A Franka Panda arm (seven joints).
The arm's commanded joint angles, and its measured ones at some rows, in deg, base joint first. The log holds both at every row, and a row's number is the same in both.
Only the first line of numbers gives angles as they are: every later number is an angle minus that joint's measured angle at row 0.
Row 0, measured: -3.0, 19.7, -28.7, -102.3, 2.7, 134.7, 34.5
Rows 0 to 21, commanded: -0.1, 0.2, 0.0, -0.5, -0.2, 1.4, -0.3; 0.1, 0.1, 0.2, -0.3, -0.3, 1.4, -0.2; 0.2, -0.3, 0.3, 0.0, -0.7, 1.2, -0.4; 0.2, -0.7, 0.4, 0.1, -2.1, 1.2, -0.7; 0.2, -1.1, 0.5, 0.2, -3.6, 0.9, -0.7; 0.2, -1.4, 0.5, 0.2, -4.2, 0.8, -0.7; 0.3, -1.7, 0.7, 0.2, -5.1, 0.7, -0.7; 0.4, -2.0, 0.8, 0.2, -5.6, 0.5, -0.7; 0.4, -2.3, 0.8, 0.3, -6.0, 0.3, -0.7; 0.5, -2.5, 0.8, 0.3, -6.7, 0.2, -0.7; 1.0, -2.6, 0.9, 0.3, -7.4, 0.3, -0.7; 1.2, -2.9, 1.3, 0.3, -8.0, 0.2, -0.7; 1.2, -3.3, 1.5, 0.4, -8.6, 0.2, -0.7; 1.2, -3.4, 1.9, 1.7, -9.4, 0.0, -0.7; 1.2, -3.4, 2.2, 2.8, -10.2, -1.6, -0.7; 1.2, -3.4, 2.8, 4.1, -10.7, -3.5, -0.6; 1.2, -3.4, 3.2, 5.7, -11.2, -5.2, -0.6; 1.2, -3.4, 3.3, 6.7, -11.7, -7.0, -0.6; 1.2, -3.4, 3.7, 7.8, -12.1, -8.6, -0.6; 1.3, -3.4, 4.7, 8.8, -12.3, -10.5, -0.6; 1.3, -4.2, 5.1, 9.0, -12.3, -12.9, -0.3; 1.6, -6.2, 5.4, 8.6, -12.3, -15.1, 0.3
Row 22, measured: 1.7, -3.4, 3.7, 7.4, -10.9, -9.1, -0.4
